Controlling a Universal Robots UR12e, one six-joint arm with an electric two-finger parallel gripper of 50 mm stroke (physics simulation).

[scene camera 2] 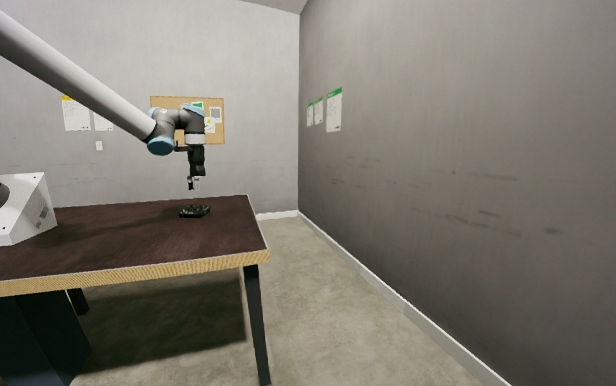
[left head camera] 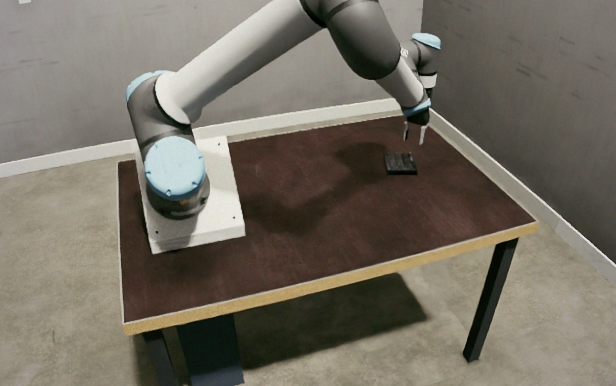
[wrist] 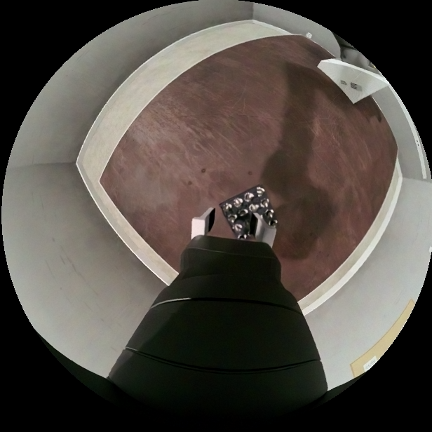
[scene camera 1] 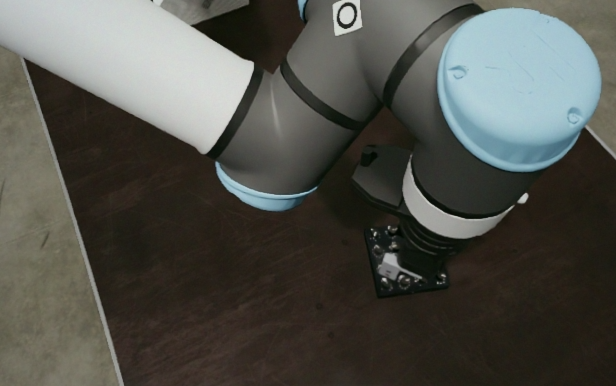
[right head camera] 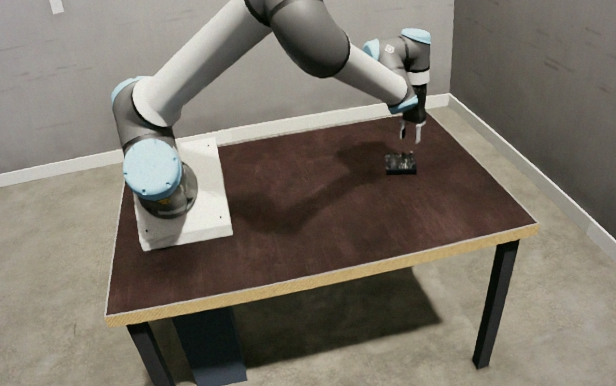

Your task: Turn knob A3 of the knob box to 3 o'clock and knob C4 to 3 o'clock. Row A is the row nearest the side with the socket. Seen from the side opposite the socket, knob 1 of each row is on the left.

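Places are measured from the arm's base along level axes (x back, y right, z up), in centimetres.
Pixels of known places: gripper, between the fingertips: (scene camera 2: 194, 190) (left head camera: 413, 141) (scene camera 1: 395, 254) (right head camera: 410, 139).
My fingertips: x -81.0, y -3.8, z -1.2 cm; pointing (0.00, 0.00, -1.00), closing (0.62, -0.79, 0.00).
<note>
Behind a point stands the place of what it marks.
The knob box (left head camera: 400, 165) {x -77.4, y -4.4, z -10.7 cm} (right head camera: 400, 165) {x -78.6, y -5.8, z -12.1 cm} (scene camera 1: 400, 290) {x -83.7, y -4.6, z -12.1 cm} (scene camera 2: 194, 212) {x -80.1, y -3.5, z -11.8 cm} (wrist: 246, 205) is a flat black square block with rows of silver knobs. It lies on the dark brown table. My gripper (left head camera: 414, 139) {x -81.0, y -3.8, z -1.2 cm} (right head camera: 410, 138) {x -81.0, y -3.8, z -1.2 cm} (scene camera 2: 194, 185) {x -81.0, y -3.8, z -1.2 cm} (wrist: 232, 217) is open and empty, pointing down, its fingertips clearly above the box. In the wrist view, one finger is left of the box and the other overlaps its lower right part. In scene camera 1, the gripper hides several knobs. The socket, knobs A3 and C4 and their pointer directions cannot be made out.
The dark brown table (left head camera: 320, 260) {x -34.3, y 28.6, z -14.4 cm} (right head camera: 320, 250) {x -40.7, y 26.3, z -14.3 cm} (scene camera 1: 225, 325) {x -75.8, y 20.7, z -14.4 cm} (scene camera 2: 150, 250) {x -70.9, y 27.0, z -14.3 cm} (wrist: 175, 125) has a pale edge. The white base plate (left head camera: 220, 200) {x -11.6, y 4.4, z -4.1 cm} (right head camera: 210, 200) {x -12.3, y 4.6, z -4.2 cm} (wrist: 357, 82) carries the arm at the table's other end. Grey walls stand behind the table. The arm's shadow falls near the box.
</note>
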